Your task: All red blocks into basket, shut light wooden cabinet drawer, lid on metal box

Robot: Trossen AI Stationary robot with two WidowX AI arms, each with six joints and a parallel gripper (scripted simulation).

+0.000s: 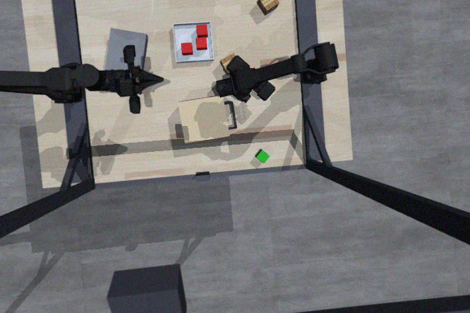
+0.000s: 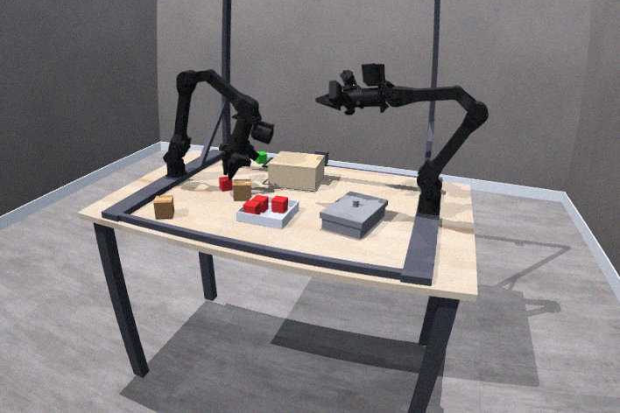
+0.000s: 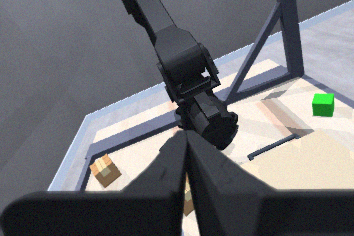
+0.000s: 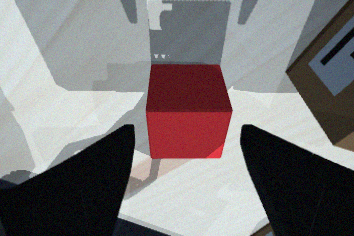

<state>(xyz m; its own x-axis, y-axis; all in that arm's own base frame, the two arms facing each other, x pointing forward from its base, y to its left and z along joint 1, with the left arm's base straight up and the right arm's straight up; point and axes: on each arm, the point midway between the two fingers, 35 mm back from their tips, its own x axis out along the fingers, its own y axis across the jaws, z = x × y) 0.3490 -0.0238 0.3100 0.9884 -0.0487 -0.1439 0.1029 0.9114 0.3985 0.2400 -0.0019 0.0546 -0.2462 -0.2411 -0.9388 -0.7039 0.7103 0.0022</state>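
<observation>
My right hand is 210 mm to the right of the white basket, 160 mm short of it and 60 mm above it. The rest, counted from my right hand: drawer 170 mm to the left, 140 mm behind, 40 mm below; light wooden cabinet 190 mm to the left, 140 mm behind, 30 mm below; grey metal lid 460 mm to the left, 110 mm ahead, 30 mm below.
</observation>
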